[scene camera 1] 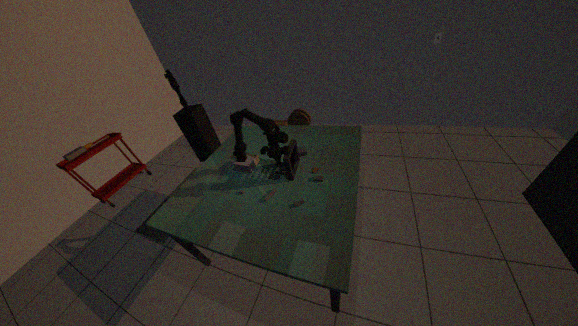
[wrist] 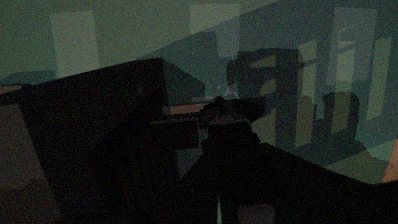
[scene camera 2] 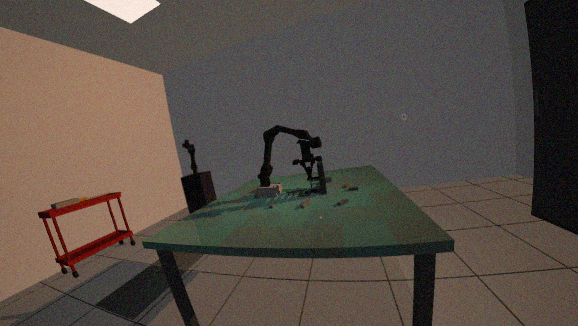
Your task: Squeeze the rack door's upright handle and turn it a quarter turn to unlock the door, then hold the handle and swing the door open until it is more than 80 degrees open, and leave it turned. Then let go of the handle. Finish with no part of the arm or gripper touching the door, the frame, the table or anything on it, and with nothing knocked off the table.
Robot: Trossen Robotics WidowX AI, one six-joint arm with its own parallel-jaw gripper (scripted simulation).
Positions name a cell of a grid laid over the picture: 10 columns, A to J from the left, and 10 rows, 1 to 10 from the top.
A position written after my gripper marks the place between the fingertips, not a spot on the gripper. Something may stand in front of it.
In view: my gripper (wrist: F7) and a rack door (wrist: D8).
